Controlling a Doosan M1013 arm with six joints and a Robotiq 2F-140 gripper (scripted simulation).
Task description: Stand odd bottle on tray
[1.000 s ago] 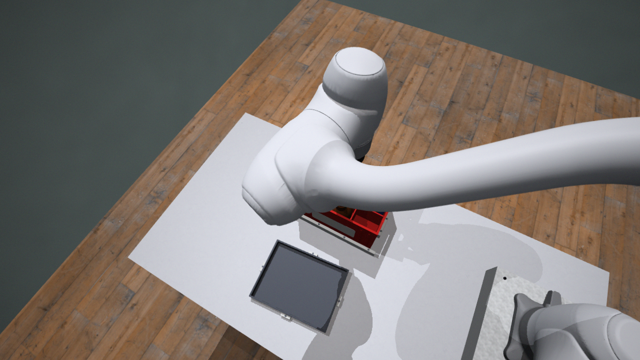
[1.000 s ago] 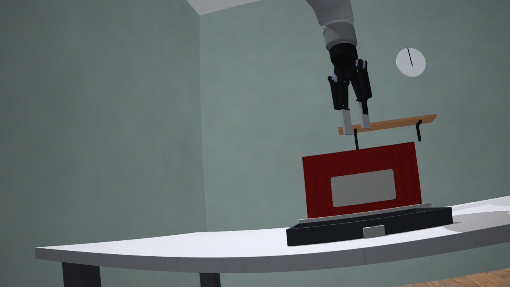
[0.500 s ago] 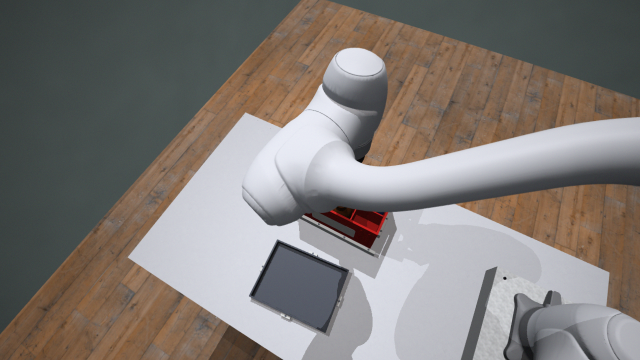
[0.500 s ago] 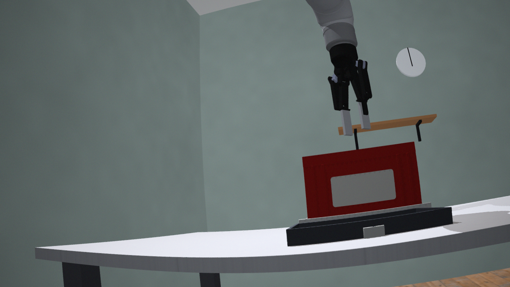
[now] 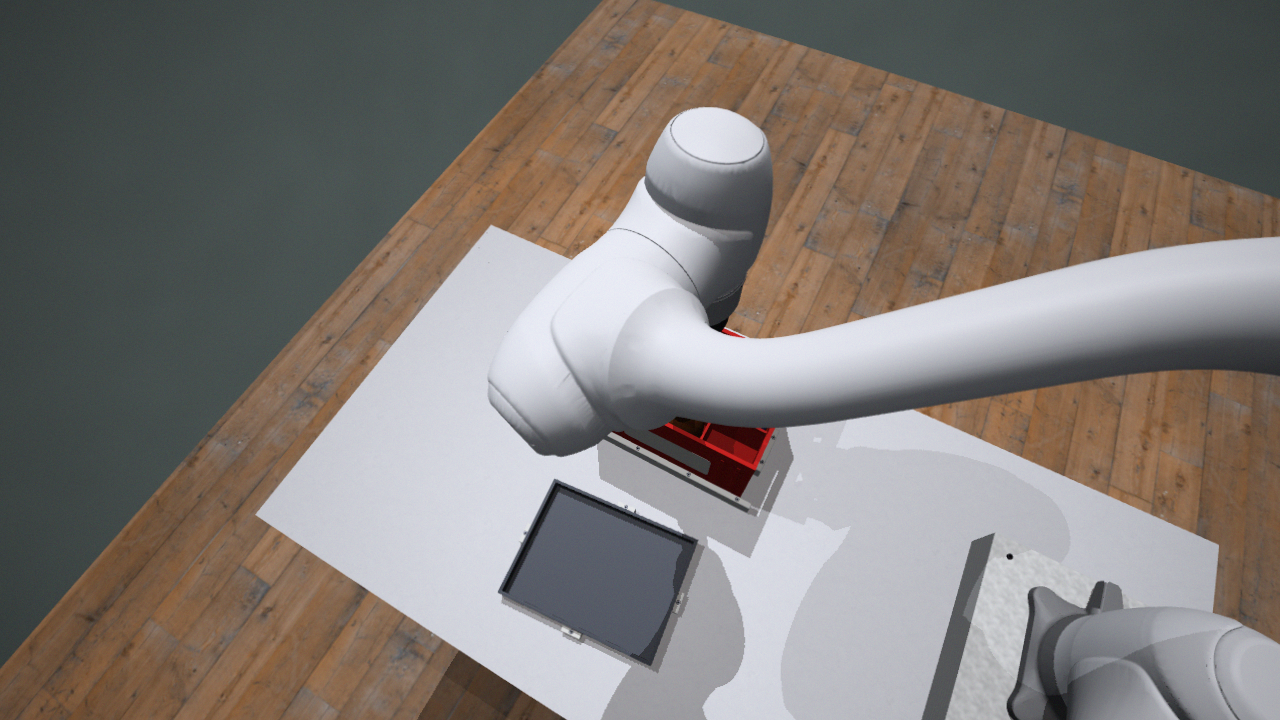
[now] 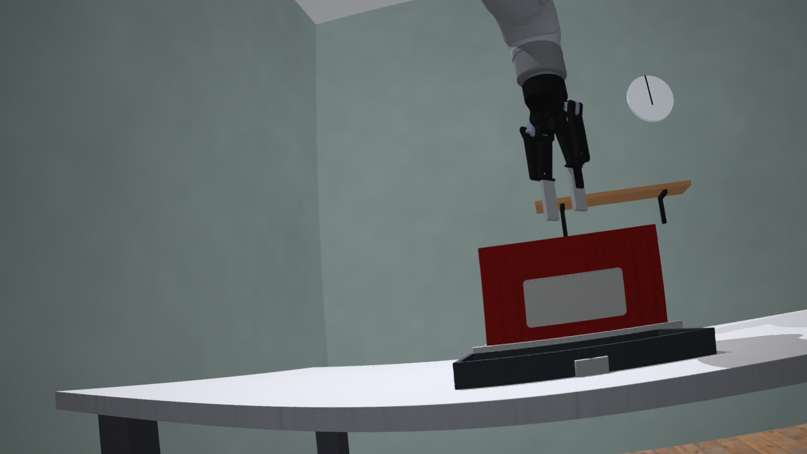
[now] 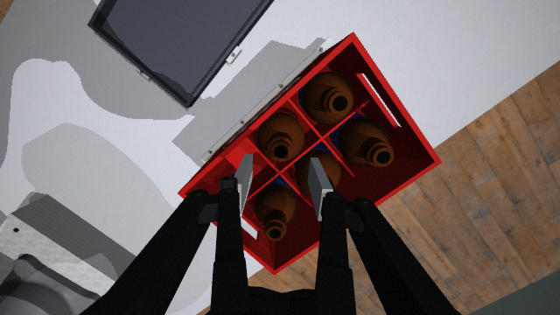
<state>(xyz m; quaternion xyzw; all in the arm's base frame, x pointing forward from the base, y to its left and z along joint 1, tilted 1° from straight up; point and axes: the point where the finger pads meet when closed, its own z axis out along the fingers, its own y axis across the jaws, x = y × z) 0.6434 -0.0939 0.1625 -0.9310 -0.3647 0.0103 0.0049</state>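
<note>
Now: the crate 40 mm to the right of my hand and 160 mm below it. The rest, counted from my hand: dark tray (20 mm ahead, 250 mm to the left, 230 mm below).
</note>
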